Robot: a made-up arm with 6 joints. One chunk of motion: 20 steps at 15 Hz.
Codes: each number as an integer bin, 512 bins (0 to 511) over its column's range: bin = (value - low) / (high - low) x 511, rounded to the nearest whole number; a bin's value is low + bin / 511 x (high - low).
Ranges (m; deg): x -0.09..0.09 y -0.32..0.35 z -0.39..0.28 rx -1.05..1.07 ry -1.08..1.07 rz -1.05..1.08
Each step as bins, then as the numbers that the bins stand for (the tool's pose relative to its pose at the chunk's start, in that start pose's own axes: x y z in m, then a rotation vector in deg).
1 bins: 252 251 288 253 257 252
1 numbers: -0.0012 0.0091 -0.0124 0.00 0.00 0.00
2 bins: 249 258 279 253 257 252
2 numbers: -0.0023 0.0183 -0.0242 0.00 0.00 0.00
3 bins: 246 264 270 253 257 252
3 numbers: -0.0033 0.0261 -0.0360 0.00 0.00 0.00
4 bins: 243 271 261 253 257 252
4 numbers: -0.0044 0.0353 -0.0478 0.00 0.00 0.00
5 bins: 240 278 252 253 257 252
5 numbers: -0.0055 0.0445 -0.0596 0.00 0.00 0.00
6 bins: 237 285 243 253 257 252
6 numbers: -0.0065 0.0537 -0.0714 0.00 0.00 0.00
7 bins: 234 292 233 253 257 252
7 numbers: -0.0076 0.0629 -0.0845 0.00 0.00 0.00
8 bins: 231 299 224 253 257 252
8 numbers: -0.0086 0.0720 -0.0963 0.00 0.00 0.00
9 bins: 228 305 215 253 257 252
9 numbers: -0.0097 0.0799 -0.1081 0.00 0.00 0.00
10 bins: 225 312 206 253 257 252
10 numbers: -0.0107 0.0891 -0.1199 0.00 0.00 0.00
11 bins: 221 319 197 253 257 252
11 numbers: -0.0122 0.0983 -0.1317 0.00 0.00 0.00
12 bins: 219 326 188 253 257 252
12 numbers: -0.0129 0.1074 -0.1435 0.00 0.00 0.00
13 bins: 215 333 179 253 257 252
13 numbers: -0.0143 0.1166 -0.1553 0.00 0.00 0.00
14 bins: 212 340 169 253 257 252
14 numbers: -0.0153 0.1258 -0.1684 0.00 0.00 0.00
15 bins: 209 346 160 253 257 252
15 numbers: -0.0164 0.1337 -0.1802 0.00 0.00 0.00
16 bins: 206 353 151 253 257 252
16 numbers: -0.0174 0.1428 -0.1920 0.00 0.00 0.00
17 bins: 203 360 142 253 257 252
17 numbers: -0.0185 0.1520 -0.2038 0.00 0.00 0.00
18 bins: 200 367 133 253 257 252
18 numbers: -0.0195 0.1612 -0.2156 0.00 0.00 0.00
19 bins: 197 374 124 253 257 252
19 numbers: -0.0206 0.1704 -0.2274 0.00 0.00 0.00
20 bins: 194 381 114 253 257 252
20 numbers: -0.0217 0.1795 -0.2405 0.00 0.00 0.00
